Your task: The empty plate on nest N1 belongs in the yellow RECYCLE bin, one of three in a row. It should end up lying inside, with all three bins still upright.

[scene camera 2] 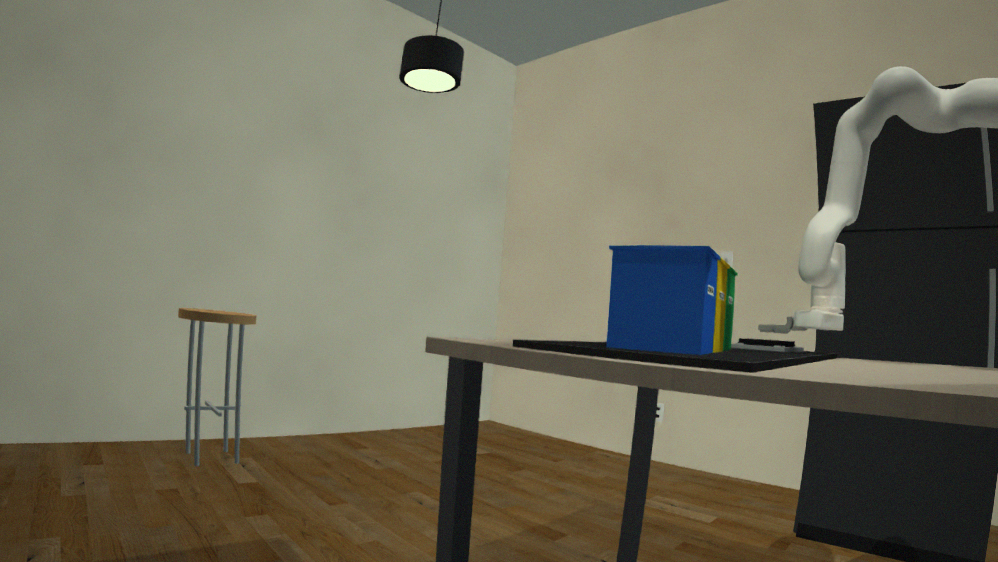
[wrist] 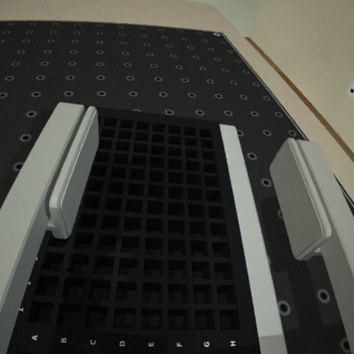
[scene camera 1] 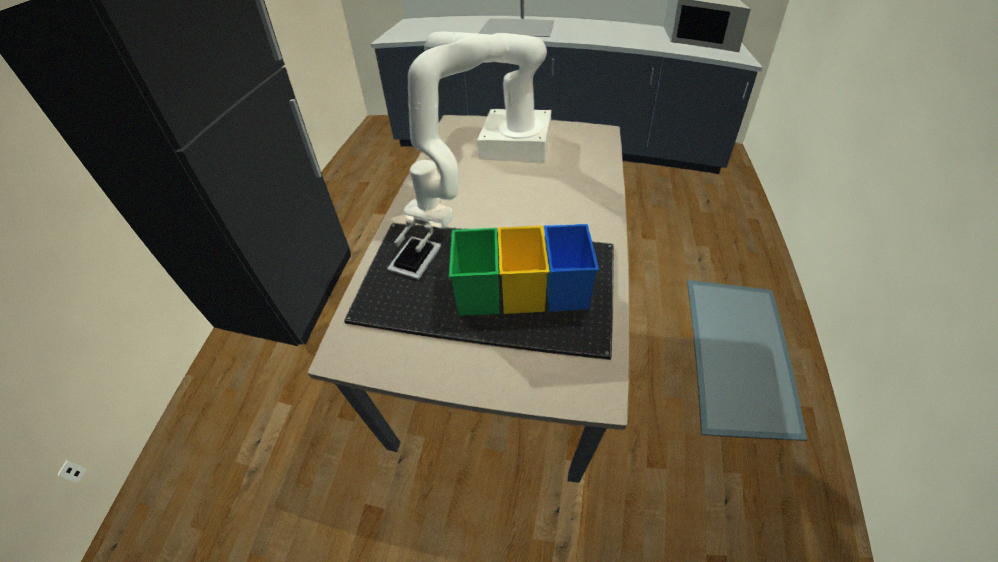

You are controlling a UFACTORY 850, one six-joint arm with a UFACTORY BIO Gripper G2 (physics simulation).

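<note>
The plate (scene camera 1: pixel 412 260) (scene camera 2: pixel 766 342) (wrist: pixel 155 200) is black with a grid of wells. It lies flat on the pale nest (scene camera 1: pixel 403 272) (scene camera 2: pixel 789 349) (wrist: pixel 250 225). My gripper (scene camera 1: pixel 409 244) (scene camera 2: pixel 761 328) (wrist: pixel 187 170) hangs above it, shut to its narrow stop and empty, with a wide gap left between the fingers. In the wrist view the plate is off-centre: the left finger overlaps its left edge, and the right finger is out past the nest's right rim. The yellow bin (scene camera 1: pixel 523 293) (scene camera 2: pixel 719 324) stands upright, middle of the row. Its label is unreadable.
The green bin (scene camera 1: pixel 477 294) (scene camera 2: pixel 729 322) stands upright between the nest and the yellow bin. The blue bin (scene camera 1: pixel 570 291) (scene camera 2: pixel 656 300) stands upright on the yellow bin's other side. All stand on the black perforated board (scene camera 1: pixel 412 303) on the table (scene camera 1: pixel 481 380). A tall dark fridge (scene camera 1: pixel 244 167) is beside the table.
</note>
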